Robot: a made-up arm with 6 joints.
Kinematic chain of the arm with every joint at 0, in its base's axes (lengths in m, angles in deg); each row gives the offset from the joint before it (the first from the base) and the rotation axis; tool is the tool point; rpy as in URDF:
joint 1: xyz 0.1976 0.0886 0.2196 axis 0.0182 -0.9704 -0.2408
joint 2: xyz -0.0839 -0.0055 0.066 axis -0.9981 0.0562 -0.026
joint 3: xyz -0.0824 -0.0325 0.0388 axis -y
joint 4: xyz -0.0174 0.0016 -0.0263 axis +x
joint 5: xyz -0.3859 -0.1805 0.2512 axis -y
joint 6: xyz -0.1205 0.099 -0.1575 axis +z
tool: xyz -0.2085 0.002 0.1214 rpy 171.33 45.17 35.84
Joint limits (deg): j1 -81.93..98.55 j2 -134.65..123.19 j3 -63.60..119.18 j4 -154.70..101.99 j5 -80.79..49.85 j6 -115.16..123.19
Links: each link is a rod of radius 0.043 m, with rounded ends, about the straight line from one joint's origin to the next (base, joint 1, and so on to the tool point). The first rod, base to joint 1, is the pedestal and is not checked.
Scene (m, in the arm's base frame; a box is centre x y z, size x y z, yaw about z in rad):
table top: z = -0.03
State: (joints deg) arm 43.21 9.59 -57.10 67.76 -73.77 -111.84
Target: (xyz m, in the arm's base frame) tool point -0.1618 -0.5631 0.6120
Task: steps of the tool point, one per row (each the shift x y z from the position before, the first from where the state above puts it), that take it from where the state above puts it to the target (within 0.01 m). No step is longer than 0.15 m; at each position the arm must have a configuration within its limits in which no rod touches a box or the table.
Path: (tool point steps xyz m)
1: -0.0012 -0.0756 0.0784
2: 0.0177 -0.0919 0.0647
3: 0.0387 -0.1035 0.0428
4: 0.0583 -0.1075 0.0129
5: 0.0722 -0.1017 -0.0236
6: 0.0762 -0.0845 -0.0623

